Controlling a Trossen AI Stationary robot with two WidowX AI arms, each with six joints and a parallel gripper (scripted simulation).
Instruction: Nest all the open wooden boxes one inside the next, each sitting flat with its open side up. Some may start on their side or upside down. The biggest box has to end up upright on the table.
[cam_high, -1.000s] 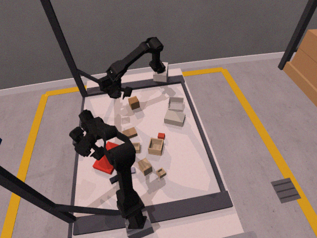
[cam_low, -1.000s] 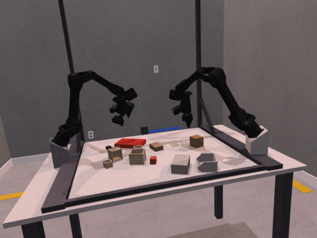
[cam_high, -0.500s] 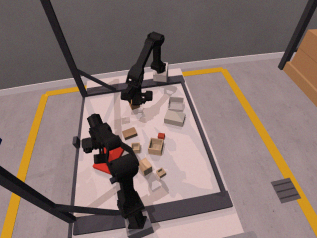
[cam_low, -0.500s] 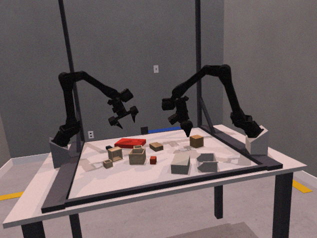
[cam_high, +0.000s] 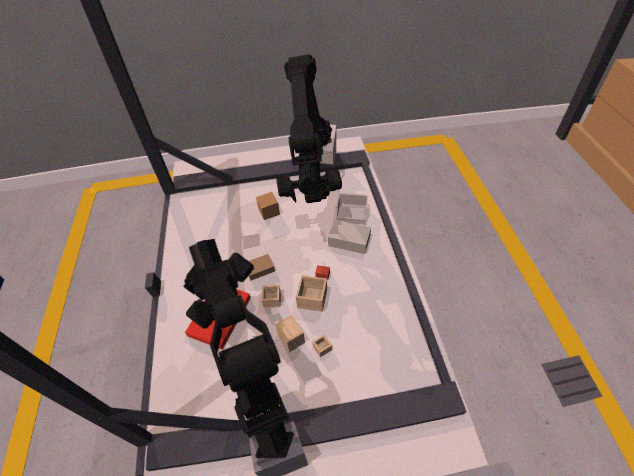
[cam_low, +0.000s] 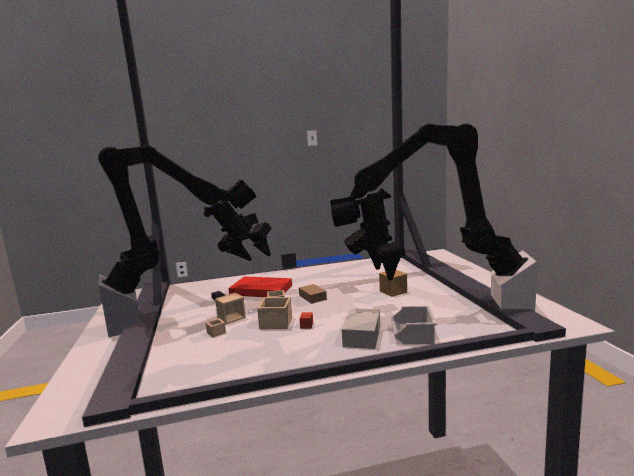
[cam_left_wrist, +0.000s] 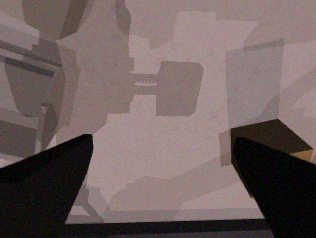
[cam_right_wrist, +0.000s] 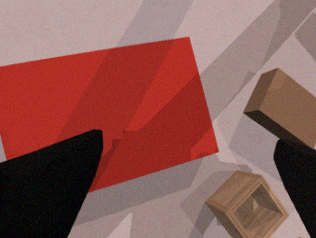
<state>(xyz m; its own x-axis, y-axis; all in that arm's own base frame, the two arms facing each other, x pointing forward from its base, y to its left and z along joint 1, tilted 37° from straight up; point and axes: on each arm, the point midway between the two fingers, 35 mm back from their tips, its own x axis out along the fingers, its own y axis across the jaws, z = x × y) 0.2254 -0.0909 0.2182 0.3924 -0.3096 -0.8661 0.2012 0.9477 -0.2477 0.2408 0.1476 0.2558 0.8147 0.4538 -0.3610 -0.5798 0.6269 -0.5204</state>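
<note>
Now: right hand 4 cm past the red slab and 13 cm above it. Also, from my right hand: red cube 23 cm ahead, 16 cm to the left, 13 cm below; then flat brown block 4 cm ahead, 17 cm to the left, 13 cm below; then dark block 2 cm ahead, 12 cm to the right, 14 cm below.
</note>
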